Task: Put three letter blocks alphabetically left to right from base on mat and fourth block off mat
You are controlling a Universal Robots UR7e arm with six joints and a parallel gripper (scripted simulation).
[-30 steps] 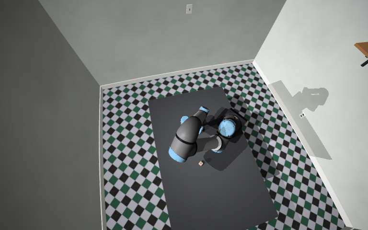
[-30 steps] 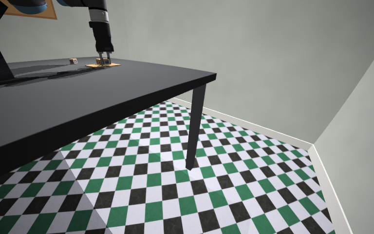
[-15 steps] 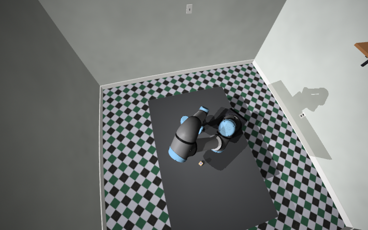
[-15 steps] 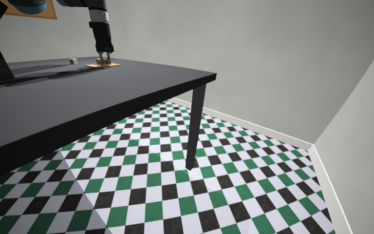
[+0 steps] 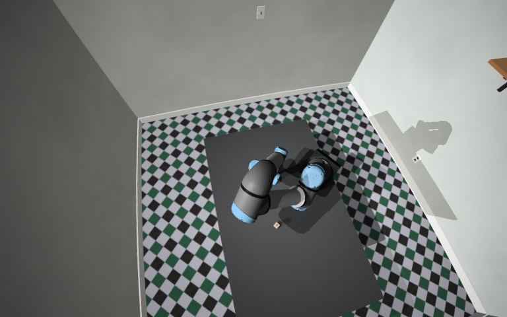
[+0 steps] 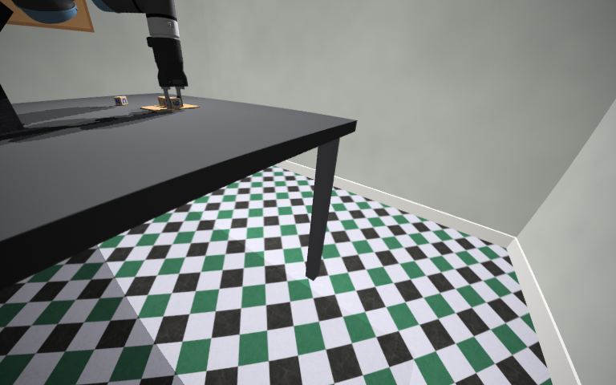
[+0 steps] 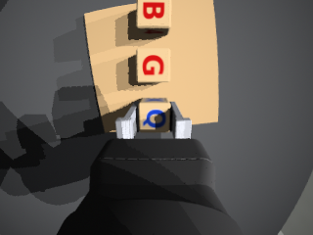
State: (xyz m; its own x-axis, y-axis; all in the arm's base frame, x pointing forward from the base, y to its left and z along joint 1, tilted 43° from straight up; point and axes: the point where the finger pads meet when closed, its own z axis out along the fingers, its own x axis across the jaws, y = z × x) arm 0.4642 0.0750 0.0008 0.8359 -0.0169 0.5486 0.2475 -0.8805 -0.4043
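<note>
My hand is 1 cm past the G block and 5 cm to the right of it. Also, from my hand: mat 1 cm behind, 5 cm to the left, 2 cm below.
</note>
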